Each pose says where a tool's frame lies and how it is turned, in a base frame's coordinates. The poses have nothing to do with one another.
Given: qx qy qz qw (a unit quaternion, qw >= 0); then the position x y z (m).
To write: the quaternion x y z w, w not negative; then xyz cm. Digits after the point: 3 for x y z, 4 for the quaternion.
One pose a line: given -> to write
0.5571 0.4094 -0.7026 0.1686 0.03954 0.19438 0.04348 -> 0.5571 0.4094 -0.7026 0.1686 3.954 19.438 4.348
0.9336 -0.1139 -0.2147 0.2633 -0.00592 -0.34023 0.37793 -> 0.9336 -0.1139 -0.2147 0.2633 -0.592 -34.023 37.793
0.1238 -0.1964 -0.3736 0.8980 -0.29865 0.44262 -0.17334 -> 0.1238 -0.1964 -0.3736 0.8980 -29.865 44.262 -17.334
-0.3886 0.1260 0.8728 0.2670 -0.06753 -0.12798 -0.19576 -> -0.3886 0.1260 0.8728 0.2670 -6.753 -12.798 -19.576
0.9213 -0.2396 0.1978 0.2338 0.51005 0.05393 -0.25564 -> 0.9213 -0.2396 0.1978 0.2338 51.005 5.393 -25.564
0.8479 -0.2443 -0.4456 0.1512 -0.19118 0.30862 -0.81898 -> 0.8479 -0.2443 -0.4456 0.1512 -19.118 30.862 -81.898
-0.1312 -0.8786 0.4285 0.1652 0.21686 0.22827 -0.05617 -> -0.1312 -0.8786 0.4285 0.1652 21.686 22.827 -5.617
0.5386 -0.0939 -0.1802 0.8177 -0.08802 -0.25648 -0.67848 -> 0.5386 -0.0939 -0.1802 0.8177 -8.802 -25.648 -67.848
